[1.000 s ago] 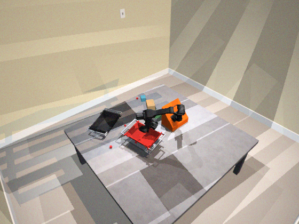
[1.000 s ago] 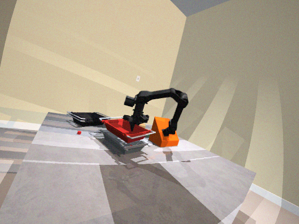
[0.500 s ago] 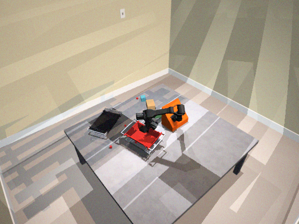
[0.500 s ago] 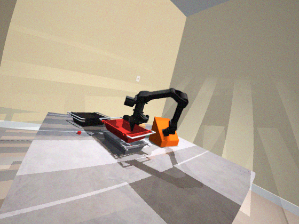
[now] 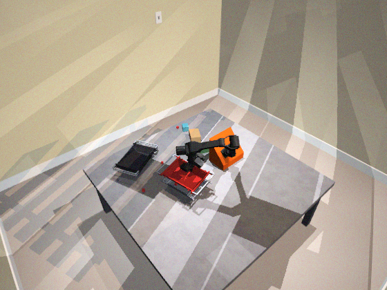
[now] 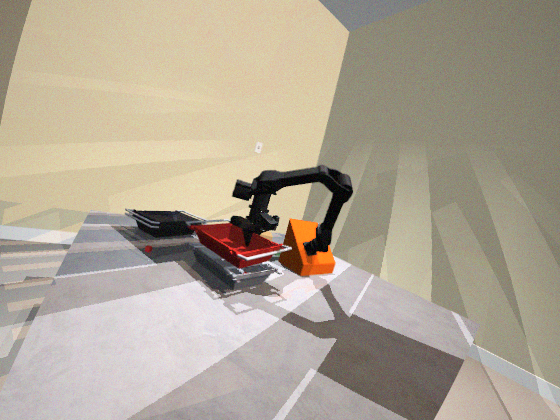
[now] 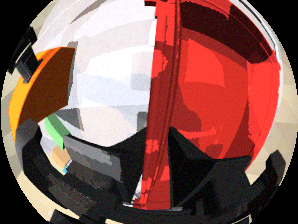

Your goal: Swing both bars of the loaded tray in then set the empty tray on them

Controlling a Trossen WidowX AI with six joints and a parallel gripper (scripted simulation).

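The red tray is 80 mm ahead of my gripper tip, 30 mm above it and 10 mm to the left of it. The rest, counted from my gripper tip: green block 310 mm behind, 160 mm to the right, 70 mm below; tan block 350 mm behind, 320 mm to the right, 60 mm below; cyan block 480 mm to the right, 390 mm behind, 70 mm below.
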